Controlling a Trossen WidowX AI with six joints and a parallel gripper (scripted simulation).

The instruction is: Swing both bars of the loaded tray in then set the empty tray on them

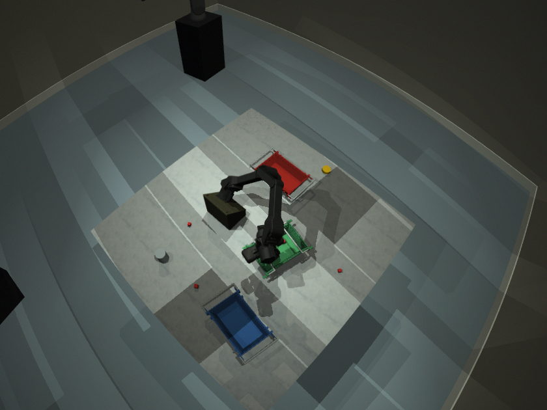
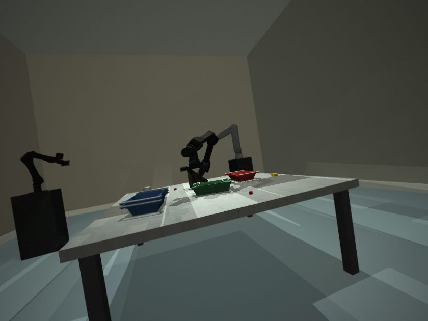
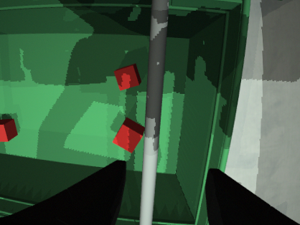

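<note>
Right now my gripper tip is 460 mm to the right of the red tray, 200 mm past it and 50 mm above it. The rest, counted from my gripper tip: yellow disc: 660 mm to the left, 80 mm below, 20 mm behind; then grey cylinder: 400 mm behind, 290 mm to the right, 60 mm below.
</note>
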